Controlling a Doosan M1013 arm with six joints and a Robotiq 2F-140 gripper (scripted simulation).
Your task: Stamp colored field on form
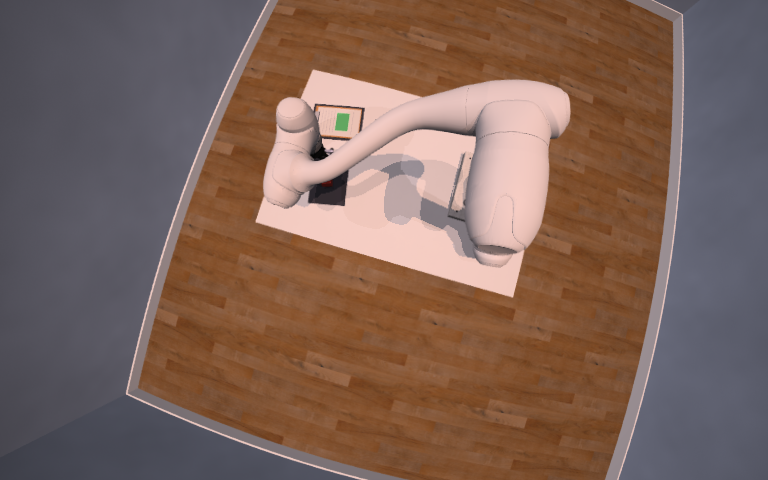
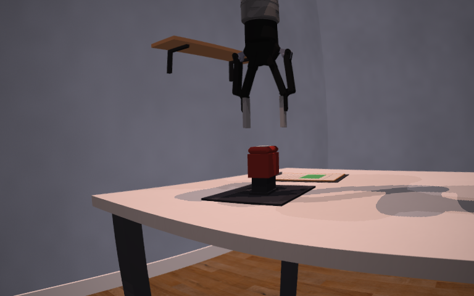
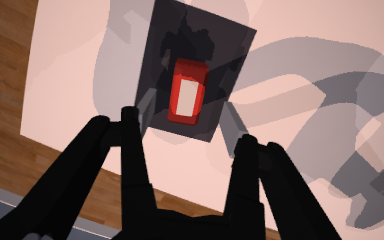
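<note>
My gripper is now 1 cm to the right of the stamp and 12 cm above it. The rest, counted from my hand: clipboard 11 cm ahead, 27 cm to the right, 17 cm below; mat 1 cm to the left, 17 cm below.
</note>
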